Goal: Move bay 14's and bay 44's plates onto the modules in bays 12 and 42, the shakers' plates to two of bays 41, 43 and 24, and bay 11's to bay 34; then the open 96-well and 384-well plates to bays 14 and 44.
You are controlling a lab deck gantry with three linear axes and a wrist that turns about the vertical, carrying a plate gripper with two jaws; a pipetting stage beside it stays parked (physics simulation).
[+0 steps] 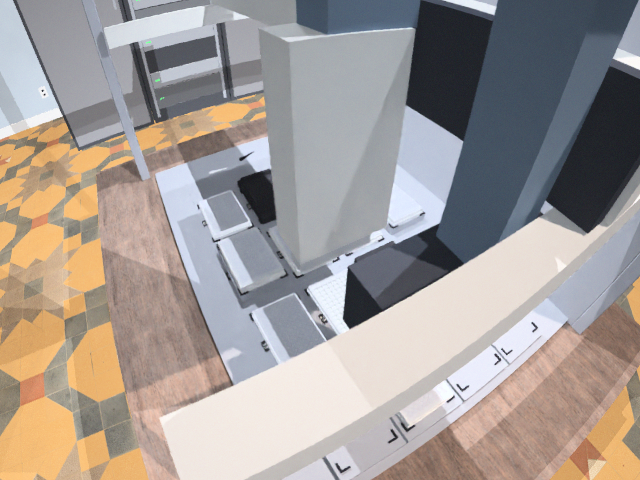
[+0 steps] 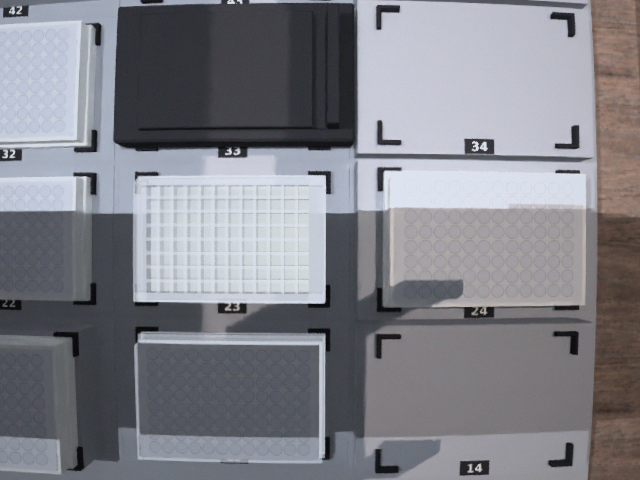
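Seen in the pictures: robot's base, link origin: (image 1: 198, 206).
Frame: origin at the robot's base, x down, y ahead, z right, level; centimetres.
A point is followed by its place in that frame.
A lidded round-well plate (image 2: 485, 242) @[y 55.3, x -2.9, z -14.8 cm] (image 1: 426, 405) @[y 60.9, x -2.9, z -14.6 cm] is at bay 24; whether it rests fully on the bay is unclear. The shakers (image 2: 227, 72) (image 1: 258, 193) in bays 33 and 21 are black; no plate shows on bay 33's, and bay 21's is partly hidden. Bay 34 (image 2: 475, 77) @[y 55.4, x -1.5, z -25.7 cm] and bay 14 (image 2: 475, 382) @[y 55.5, x -1.4, z -5.6 cm] are bare. Bay 11's plate (image 1: 224, 214) @[y 7.7, x -1.4, z -4.2 cm] and bay 12's plate (image 1: 250, 260) @[y 24.1, x -3.3, z -4.0 cm] (image 2: 25, 403) @[y 26.9, x -3.3, z -4.7 cm] are in place. The open 96-well plate (image 2: 227, 240) @[y 39.3, x -1.4, z -14.9 cm] (image 1: 330, 297) @[y 36.9, x -1.4, z -13.1 cm] is in bay 23. My gripper (image 1: 403, 281) is low, its dark body visible and its jaws hidden behind the cream beam. The open 384-well plate does not show.
The parked pipetting stage (image 1: 336, 144) hides mid-deck bays. A cream beam (image 1: 423, 335) @[y 62.3, x -40.0, z -0.9 cm] crosses in front. Lidded plates stand in bay 13 (image 2: 230, 392) @[y 39.4, x -1.4, z -5.0 cm] (image 1: 289, 328) @[y 38.9, x -1.4, z -4.3 cm], bay 22 (image 2: 36, 242) @[y 26.2, x -1.4, z -14.8 cm] and bay 32 (image 2: 41, 82) @[y 26.4, x -1.4, z -25.6 cm]. A white plate (image 1: 405, 206) @[y 26.4, x -3.3, z -37.8 cm] shows behind the stage.
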